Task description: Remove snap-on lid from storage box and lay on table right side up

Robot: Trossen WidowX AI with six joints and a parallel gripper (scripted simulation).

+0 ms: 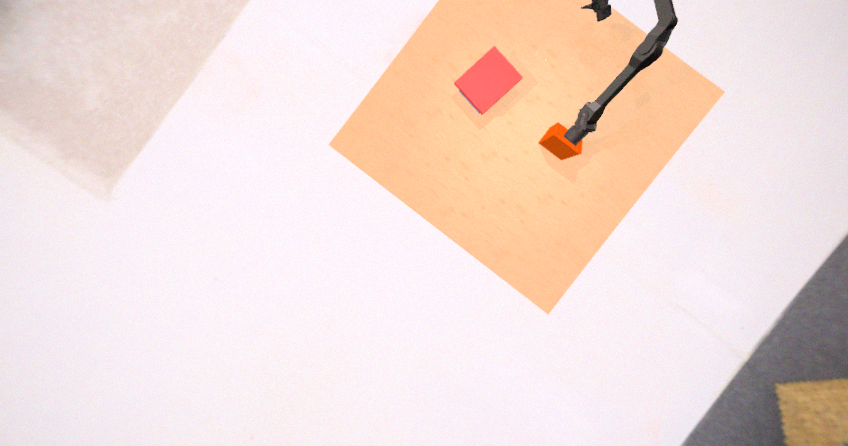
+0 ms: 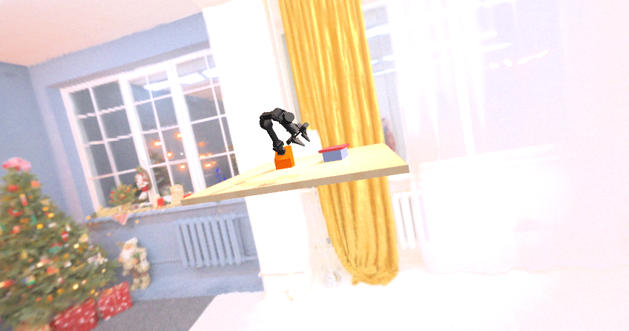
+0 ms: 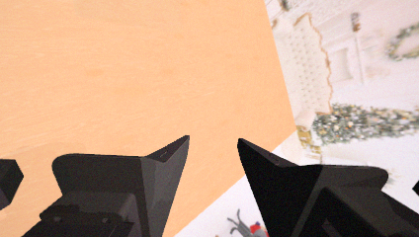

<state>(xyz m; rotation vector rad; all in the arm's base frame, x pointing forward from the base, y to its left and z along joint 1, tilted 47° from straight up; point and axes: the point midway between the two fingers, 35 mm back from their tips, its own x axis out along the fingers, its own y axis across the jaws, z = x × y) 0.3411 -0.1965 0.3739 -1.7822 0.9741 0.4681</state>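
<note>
Now: gripper tip 44 cm to the right of the red lid, 9 cm above it and 6 cm short of it. From my gripper tip the other things lie so: storage box 44 cm to the left, 13 cm below, 6 cm ahead.
</note>
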